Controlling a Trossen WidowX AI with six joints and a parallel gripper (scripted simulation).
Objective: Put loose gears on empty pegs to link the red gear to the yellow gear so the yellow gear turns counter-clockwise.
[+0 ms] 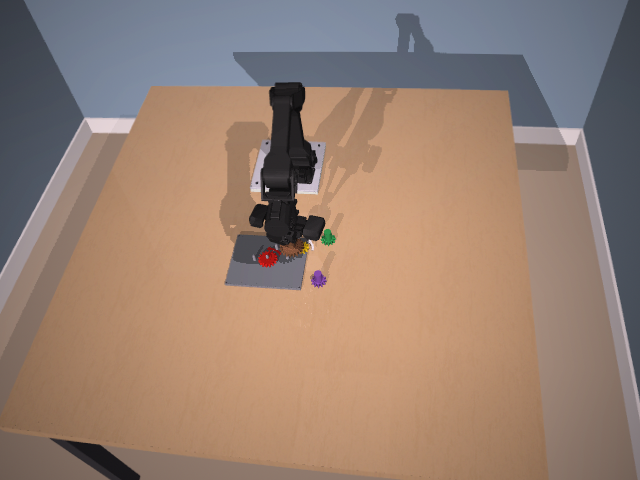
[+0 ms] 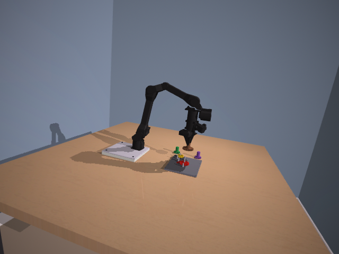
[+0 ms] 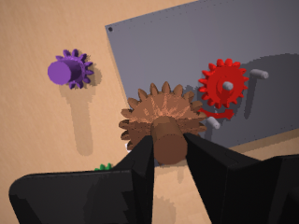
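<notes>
The yellow gear lies 40 mm behind my gripper tip, 10 mm to the left of it and 80 mm below it. The rest, counted from my gripper tip: red arrow: 30 mm behind, 60 mm to the right, 90 mm below; large brown gear: 10 mm below; red gear: 10 mm ahead, 80 mm to the right, 80 mm below.
</notes>
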